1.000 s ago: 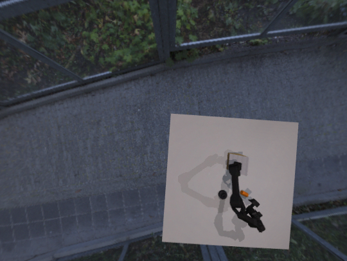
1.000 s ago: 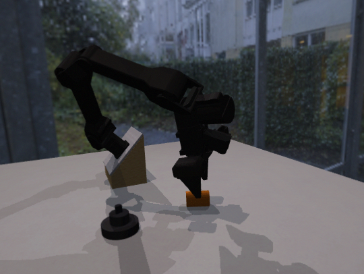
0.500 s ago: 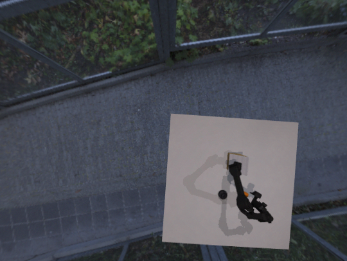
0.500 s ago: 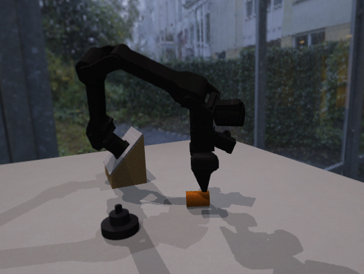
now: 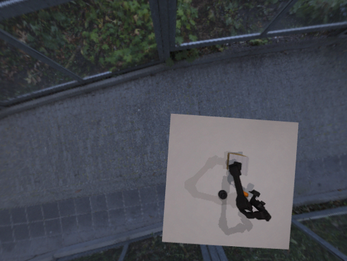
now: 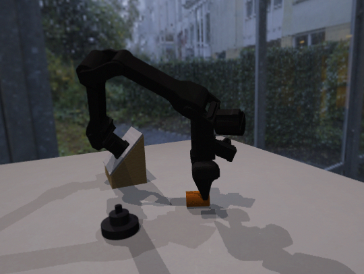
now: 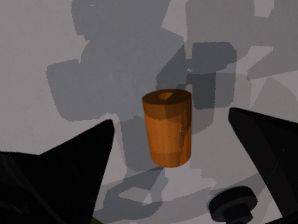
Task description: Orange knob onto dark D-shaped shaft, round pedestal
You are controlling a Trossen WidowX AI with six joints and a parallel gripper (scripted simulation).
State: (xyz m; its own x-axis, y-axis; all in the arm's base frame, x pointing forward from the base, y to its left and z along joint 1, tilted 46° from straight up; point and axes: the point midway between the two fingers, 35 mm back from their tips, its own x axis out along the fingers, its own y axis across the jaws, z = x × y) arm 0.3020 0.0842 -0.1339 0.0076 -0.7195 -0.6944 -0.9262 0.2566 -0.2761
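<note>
My gripper tip is 1 cm past the orange knob, 2 cm to the left of it and 2 cm above it. Also, from my gripper tip: dark round pedestal (2 cm ahead, 22 cm to the right, 1 cm below).
</note>
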